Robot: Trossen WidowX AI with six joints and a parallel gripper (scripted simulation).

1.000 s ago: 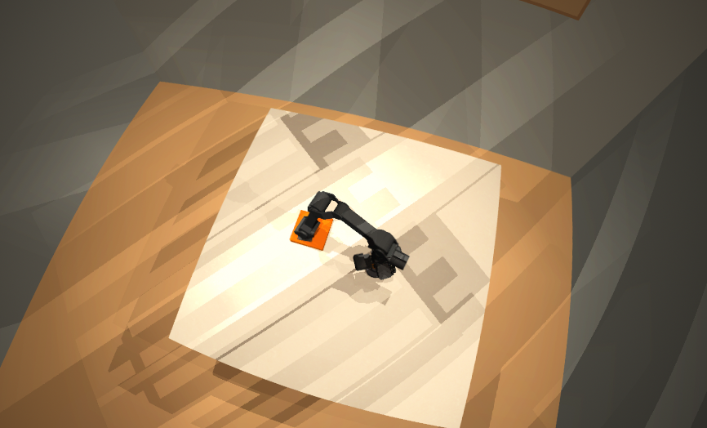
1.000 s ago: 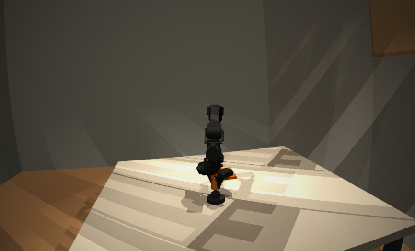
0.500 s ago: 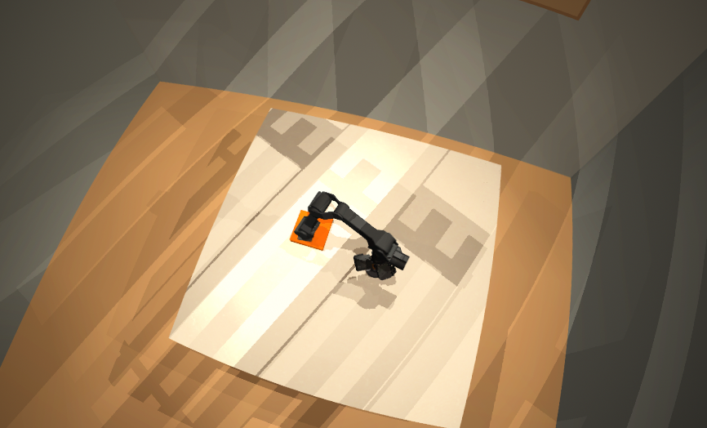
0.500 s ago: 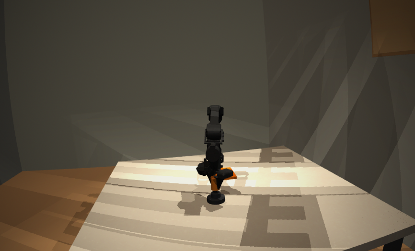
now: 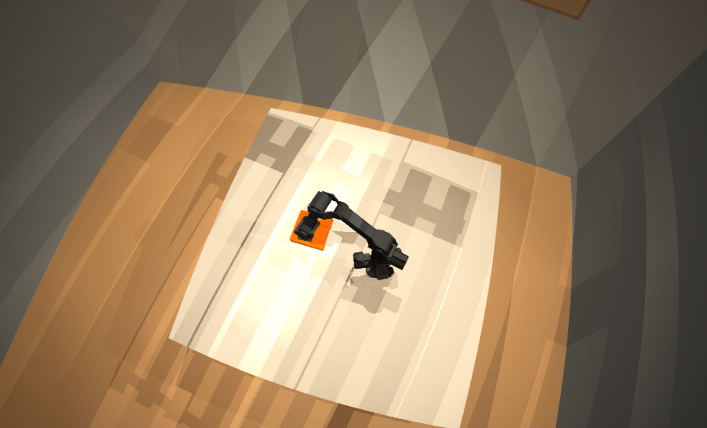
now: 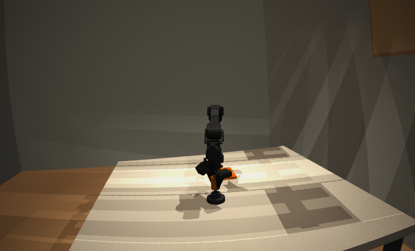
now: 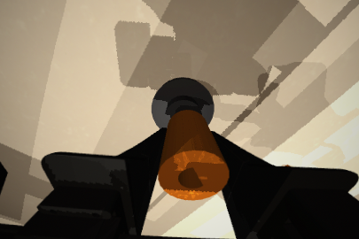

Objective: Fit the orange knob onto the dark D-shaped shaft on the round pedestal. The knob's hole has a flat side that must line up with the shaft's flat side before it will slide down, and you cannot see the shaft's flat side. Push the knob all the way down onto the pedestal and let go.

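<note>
Right now the dark round pedestal is 4 cm below my gripper tip. The rest, counted from my gripper tip: orange knob: 2 cm above.
</note>
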